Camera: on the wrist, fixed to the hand. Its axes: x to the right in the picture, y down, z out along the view.
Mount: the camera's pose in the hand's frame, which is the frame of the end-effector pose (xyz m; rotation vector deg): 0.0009 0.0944 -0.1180 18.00 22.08 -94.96
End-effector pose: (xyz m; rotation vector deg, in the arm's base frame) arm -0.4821 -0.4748 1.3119 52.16 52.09 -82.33
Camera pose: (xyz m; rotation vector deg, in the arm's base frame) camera -0.3840 -0.3718 1.2609 -24.34 -87.63 128.46
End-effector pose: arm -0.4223 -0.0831 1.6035 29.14 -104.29 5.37
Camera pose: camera -0.3534 0.0392 1.6594 108.17 -33.43 -35.25
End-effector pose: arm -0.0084 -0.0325 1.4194 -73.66 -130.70 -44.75
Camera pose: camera 0.0817 -0.0685 1.5352 62.06 -144.88 -49.07
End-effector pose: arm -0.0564 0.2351 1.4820 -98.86 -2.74 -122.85
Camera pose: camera -0.1368 0.1164 1.4342 34.25 79.23 109.92
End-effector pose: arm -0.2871 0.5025 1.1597 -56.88 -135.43 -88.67
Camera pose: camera -0.2581 0.4250 1.2862 -75.28 133.46 55.18
